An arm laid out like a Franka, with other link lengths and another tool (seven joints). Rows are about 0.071 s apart.
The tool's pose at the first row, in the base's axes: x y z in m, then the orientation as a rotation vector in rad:
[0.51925 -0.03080 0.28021 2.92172 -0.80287 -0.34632]
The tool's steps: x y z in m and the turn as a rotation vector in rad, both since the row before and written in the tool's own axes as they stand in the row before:
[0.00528 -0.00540 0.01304 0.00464 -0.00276 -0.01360]
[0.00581 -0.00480 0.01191 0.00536 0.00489 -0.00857]
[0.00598 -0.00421 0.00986 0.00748 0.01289 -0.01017]
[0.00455 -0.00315 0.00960 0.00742 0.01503 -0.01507]
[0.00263 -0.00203 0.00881 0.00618 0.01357 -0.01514]
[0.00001 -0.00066 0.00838 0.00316 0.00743 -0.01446]
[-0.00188 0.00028 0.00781 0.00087 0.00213 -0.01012]
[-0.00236 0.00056 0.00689 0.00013 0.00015 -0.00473]
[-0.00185 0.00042 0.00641 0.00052 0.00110 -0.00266]
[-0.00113 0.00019 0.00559 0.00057 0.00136 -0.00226]
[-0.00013 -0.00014 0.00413 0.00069 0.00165 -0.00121]
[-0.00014 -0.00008 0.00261 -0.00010 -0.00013 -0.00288]
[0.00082 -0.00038 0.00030 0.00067 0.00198 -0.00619]
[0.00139 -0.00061 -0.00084 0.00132 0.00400 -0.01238]
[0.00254 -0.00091 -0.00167 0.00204 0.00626 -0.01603]
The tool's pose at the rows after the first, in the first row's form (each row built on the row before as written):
[0.52318 -0.02925 0.26574 2.93296 -0.78559 -0.35015]
[0.52751 -0.02829 0.25236 2.94187 -0.77478 -0.34194]
[0.53227 -0.02779 0.24106 2.95294 -0.76146 -0.32119]
[0.53553 -0.02744 0.23047 2.96589 -0.74062 -0.29748]
[0.53694 -0.02708 0.22117 2.97750 -0.71924 -0.27622]
[0.53566 -0.02668 0.21287 2.98620 -0.69831 -0.26496]
[0.53246 -0.02627 0.20551 2.99116 -0.68346 -0.26207]
[0.52890 -0.02590 0.19915 2.99325 -0.67650 -0.26207]
[0.52593 -0.02562 0.19317 2.99477 -0.67264 -0.26041]
[0.52385 -0.02543 0.18786 2.99615 -0.66936 -0.25832]
[0.52307 -0.02534 0.18380 2.99718 -0.66764 -0.25571]
[0.52252 -0.02527 0.18124 2.99827 -0.66335 -0.25609]
[0.52336 -0.02528 0.18079 3.00128 -0.65421 -0.25324]
[0.52500 -0.02529 0.18136 3.00719 -0.63589 -0.24748]
[0.52793 -0.02545 0.18256 3.01490 -0.61211 -0.23827]

